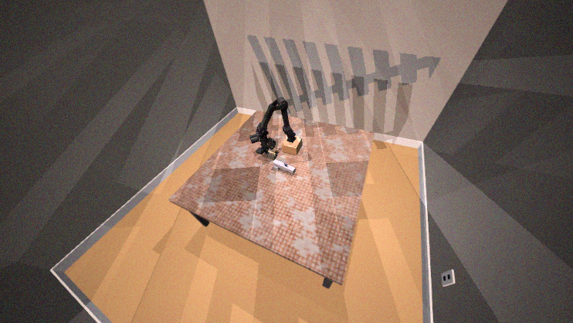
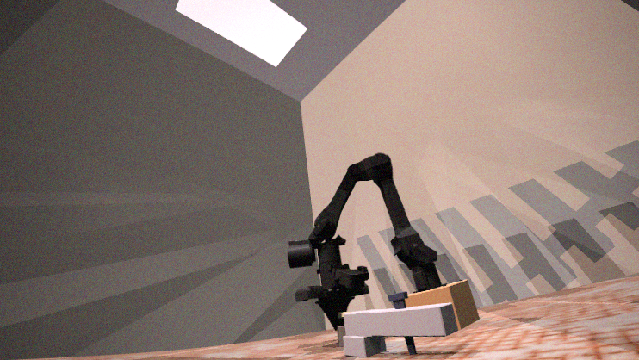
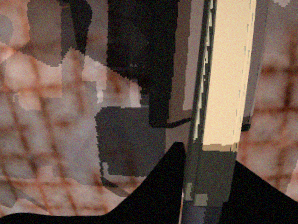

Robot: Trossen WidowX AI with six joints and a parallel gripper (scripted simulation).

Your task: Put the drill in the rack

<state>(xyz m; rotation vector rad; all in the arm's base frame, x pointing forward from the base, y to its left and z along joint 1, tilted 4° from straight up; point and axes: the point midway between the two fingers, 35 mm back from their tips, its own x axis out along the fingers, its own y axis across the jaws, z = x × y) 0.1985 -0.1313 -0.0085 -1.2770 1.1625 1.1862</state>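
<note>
Right now the drill is 40 mm to the left of my gripper tip and 30 mm above it. Also, from my gripper tip: dark key: 60 mm ahead, 240 mm to the left, 20 mm above; dark block: 50 mm to the left, 10 mm below; grey block: 70 mm ahead, 220 mm to the left, 10 mm above.
</note>
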